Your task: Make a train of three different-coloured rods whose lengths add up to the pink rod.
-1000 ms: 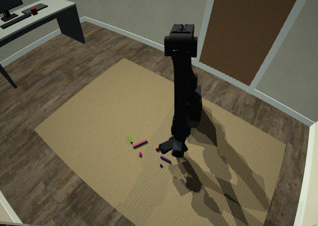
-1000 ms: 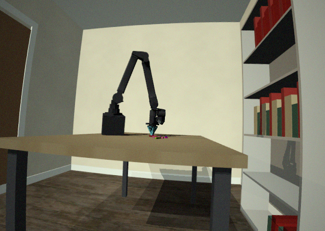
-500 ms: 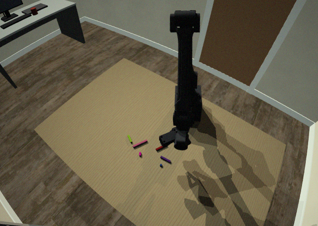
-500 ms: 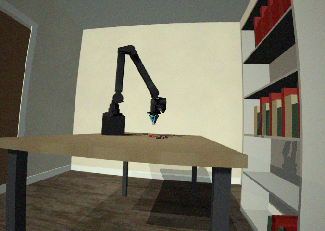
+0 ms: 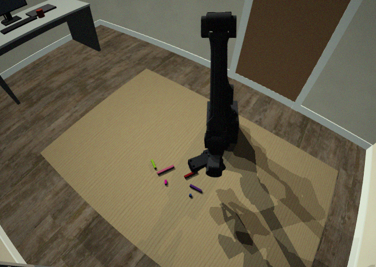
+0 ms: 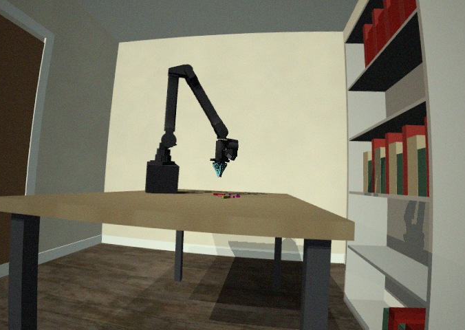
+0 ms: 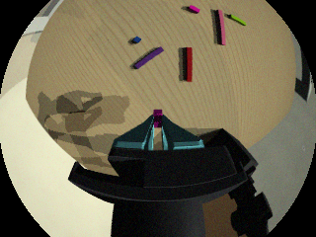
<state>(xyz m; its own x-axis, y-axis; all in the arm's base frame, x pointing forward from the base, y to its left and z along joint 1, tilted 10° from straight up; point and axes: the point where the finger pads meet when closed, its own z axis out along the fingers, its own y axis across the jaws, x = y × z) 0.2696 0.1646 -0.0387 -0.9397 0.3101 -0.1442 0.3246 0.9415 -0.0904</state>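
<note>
Right now the blue rod is 11 cm ahead of my hand and 10 cm below it. Also, from my hand: red rod (10 cm below, 8 cm to the right, 4 cm ahead); pink rod (18 cm to the right, 11 cm ahead, 10 cm below); purple rod (10 cm below, 7 cm ahead, 1 cm to the right).
</note>
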